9 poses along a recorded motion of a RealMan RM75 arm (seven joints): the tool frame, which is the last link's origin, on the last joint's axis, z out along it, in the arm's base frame.
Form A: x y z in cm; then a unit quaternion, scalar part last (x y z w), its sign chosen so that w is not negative.
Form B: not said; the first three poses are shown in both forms.
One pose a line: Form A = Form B
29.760 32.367 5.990 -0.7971 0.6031 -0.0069 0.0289 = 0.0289 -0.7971 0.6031 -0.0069 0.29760 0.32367 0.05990
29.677 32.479 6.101 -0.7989 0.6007 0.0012 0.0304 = 0.0304 -0.7989 0.6007 0.0012 0.29677 0.32479 0.06101
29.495 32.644 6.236 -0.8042 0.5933 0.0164 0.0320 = 0.0320 -0.8042 0.5933 0.0164 0.29495 0.32644 0.06236
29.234 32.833 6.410 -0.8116 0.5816 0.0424 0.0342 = 0.0342 -0.8116 0.5816 0.0424 0.29234 0.32833 0.06410
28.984 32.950 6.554 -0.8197 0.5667 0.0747 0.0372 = 0.0372 -0.8197 0.5667 0.0747 0.28984 0.32950 0.06554
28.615 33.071 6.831 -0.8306 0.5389 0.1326 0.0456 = 0.0456 -0.8306 0.5389 0.1326 0.28615 0.33071 0.06831
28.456 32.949 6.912 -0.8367 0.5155 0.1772 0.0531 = 0.0531 -0.8367 0.5155 0.1772 0.28456 0.32949 0.06912
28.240 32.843 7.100 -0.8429 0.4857 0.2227 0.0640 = 0.0640 -0.8429 0.4857 0.2227 0.28240 0.32843 0.07100
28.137 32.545 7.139 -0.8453 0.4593 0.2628 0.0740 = 0.0740 -0.8453 0.4593 0.2628 0.28137 0.32545 0.07139
